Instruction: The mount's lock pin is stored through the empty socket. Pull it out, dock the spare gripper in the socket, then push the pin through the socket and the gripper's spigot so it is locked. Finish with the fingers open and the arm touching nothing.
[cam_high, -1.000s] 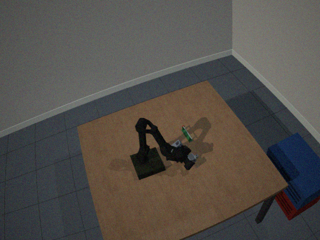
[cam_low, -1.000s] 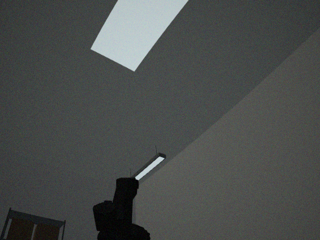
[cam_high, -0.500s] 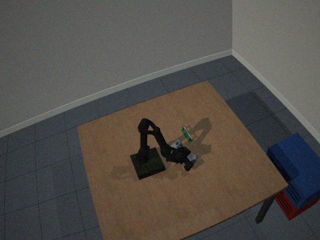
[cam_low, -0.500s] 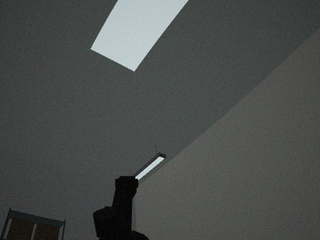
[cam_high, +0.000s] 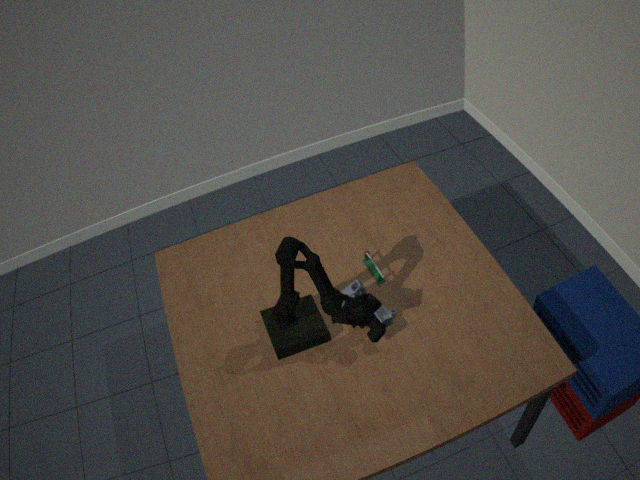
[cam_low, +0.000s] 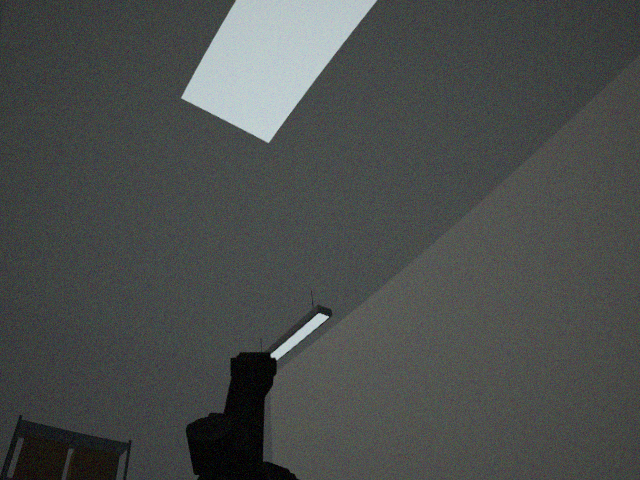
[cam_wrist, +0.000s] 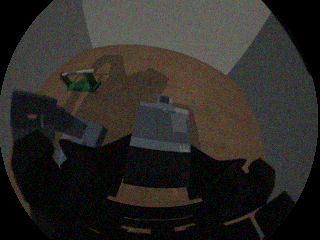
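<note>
The grey mount lies 12 cm to the left of my gripper tip, 6 cm behind it and 4 cm above it. Also, from my gripper tip: spare gripper 1 cm above; then green pin cradle 24 cm to the left, 6 cm ahead, 1 cm above.
</note>
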